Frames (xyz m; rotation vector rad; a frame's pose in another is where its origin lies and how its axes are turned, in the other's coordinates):
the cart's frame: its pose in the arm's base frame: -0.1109 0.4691 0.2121 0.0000 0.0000 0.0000
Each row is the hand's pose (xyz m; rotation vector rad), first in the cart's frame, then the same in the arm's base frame.
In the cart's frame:
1: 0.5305 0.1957 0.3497 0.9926 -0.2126 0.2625
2: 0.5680 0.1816 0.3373 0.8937 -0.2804 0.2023
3: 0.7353 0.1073 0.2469 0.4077 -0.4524 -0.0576
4: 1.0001 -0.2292 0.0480 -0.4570 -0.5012 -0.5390
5: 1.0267 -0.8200 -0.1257 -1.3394 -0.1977 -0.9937
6: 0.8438 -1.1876 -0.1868 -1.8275 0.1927 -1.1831
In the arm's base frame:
1: 0.4196 0.6648 0.5618 0.9926 -0.2126 0.2625
2: 0.4571 0.6507 0.5494 0.8937 -0.2804 0.2023
3: 0.6244 0.5764 0.4590 0.4077 -0.4524 -0.0576
4: 0.8892 0.2399 0.2601 -0.4570 -0.5012 -0.5390
5: 0.9158 -0.3509 0.0864 -1.3394 -0.1977 -0.9937
6: 0.7329 -0.7185 0.0253 -1.8275 0.1927 -1.1831

